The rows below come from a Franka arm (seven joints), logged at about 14 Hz.
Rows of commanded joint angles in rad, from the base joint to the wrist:
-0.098, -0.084, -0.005, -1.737, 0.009, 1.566, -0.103
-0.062, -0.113, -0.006, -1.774, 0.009, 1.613, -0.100
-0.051, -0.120, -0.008, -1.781, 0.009, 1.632, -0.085
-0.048, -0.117, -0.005, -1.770, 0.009, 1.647, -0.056
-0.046, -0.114, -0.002, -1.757, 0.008, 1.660, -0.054
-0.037, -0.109, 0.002, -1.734, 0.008, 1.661, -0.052
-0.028, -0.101, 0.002, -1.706, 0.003, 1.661, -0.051
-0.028, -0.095, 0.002, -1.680, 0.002, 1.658, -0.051
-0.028, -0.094, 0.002, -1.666, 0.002, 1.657, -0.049
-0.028, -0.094, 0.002, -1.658, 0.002, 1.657, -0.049
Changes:
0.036, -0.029, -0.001, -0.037, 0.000, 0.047, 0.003
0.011, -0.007, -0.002, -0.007, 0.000, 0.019, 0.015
0.003, 0.003, 0.003, 0.011, 0.000, 0.015, 0.029
0.002, 0.003, 0.003, 0.013, -0.001, 0.013, 0.002
0.009, 0.005, 0.004, 0.023, 0.000, 0.001, 0.002
0.009, 0.008, 0.000, 0.028, -0.005, 0.000, 0.001
0.000, 0.006, 0.000, 0.026, -0.001, -0.003, 0.000
0.000, 0.001, 0.000, 0.014, 0.000, -0.001, 0.002
0.000, 0.000, 0.000, 0.008, 0.000, 0.000, 0.000

